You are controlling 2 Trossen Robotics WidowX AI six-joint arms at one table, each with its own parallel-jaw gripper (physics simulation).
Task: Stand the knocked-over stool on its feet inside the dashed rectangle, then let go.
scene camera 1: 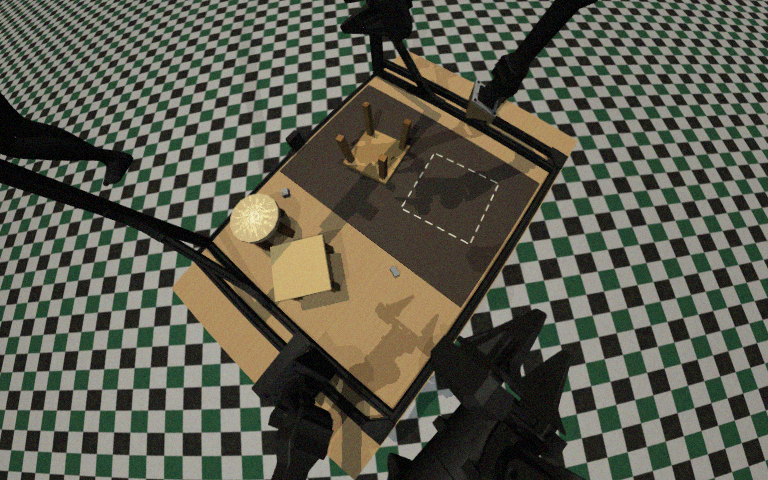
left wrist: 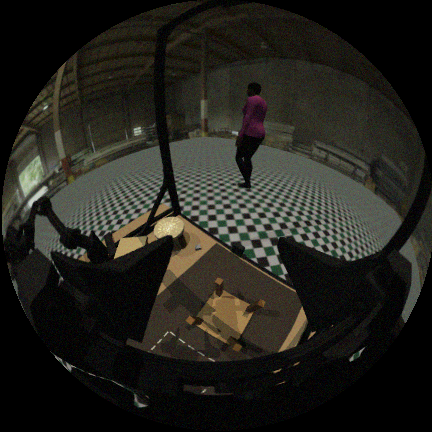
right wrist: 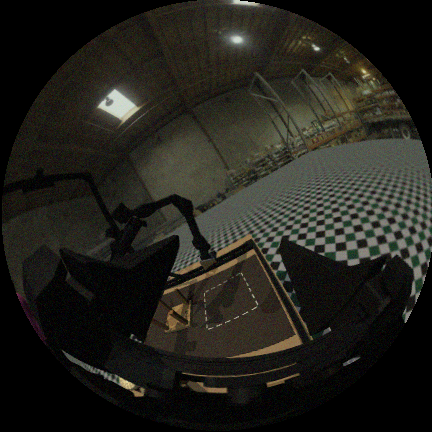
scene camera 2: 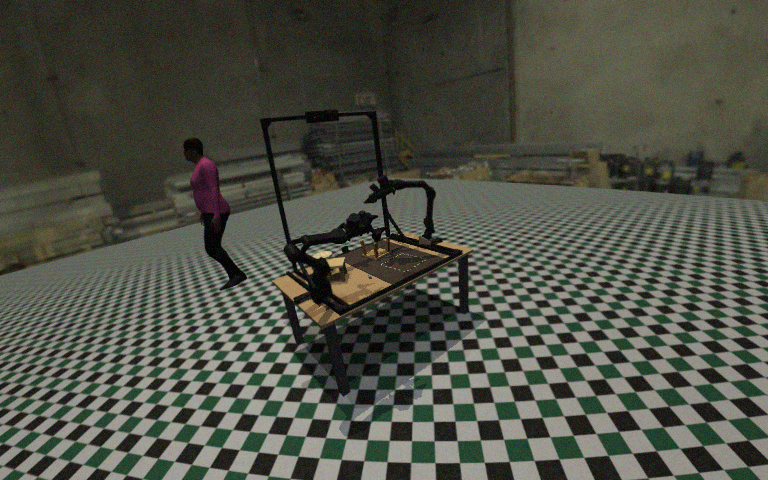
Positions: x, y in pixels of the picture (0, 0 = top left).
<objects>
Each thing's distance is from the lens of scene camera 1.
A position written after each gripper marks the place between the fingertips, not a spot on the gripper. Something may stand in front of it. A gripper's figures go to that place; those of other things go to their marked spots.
right gripper [scene camera 1: 555, 333]: 0.28 m
round-topped stool [scene camera 1: 255, 218]: 0.66 m
</objects>
